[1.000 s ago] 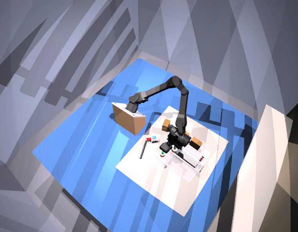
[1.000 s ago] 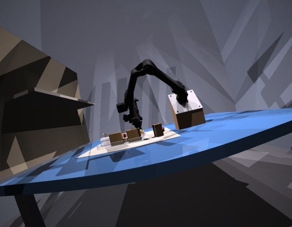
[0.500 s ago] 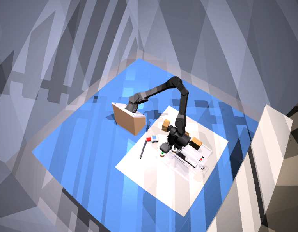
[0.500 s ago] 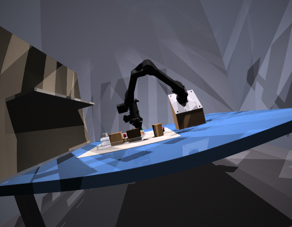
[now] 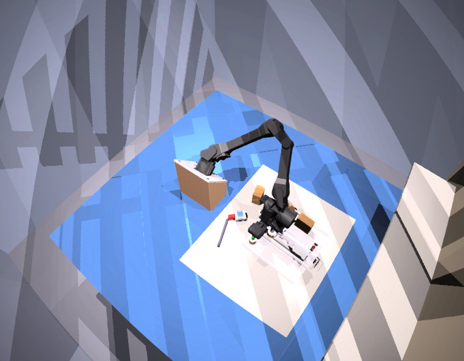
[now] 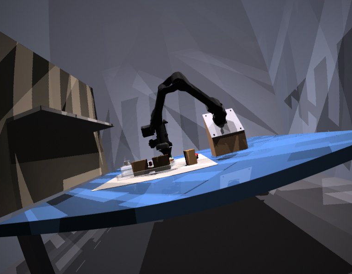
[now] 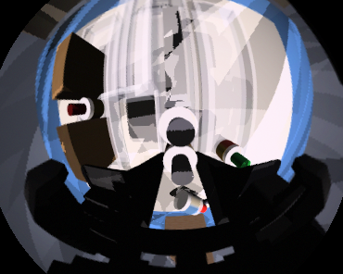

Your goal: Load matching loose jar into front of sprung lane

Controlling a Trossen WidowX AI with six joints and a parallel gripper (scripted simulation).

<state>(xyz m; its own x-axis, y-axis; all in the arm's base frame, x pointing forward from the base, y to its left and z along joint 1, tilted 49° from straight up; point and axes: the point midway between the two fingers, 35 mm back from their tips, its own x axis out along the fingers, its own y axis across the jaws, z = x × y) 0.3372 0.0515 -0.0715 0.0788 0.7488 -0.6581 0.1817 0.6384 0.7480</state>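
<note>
The clear pusher lane is 140 mm ahead of my gripper tip and 10 mm below it. From my gripper tip the other things lie so: brown box (100 mm behind, 130 mm to the left); dark rod (150 mm behind, 100 mm to the right, 20 mm below).
</note>
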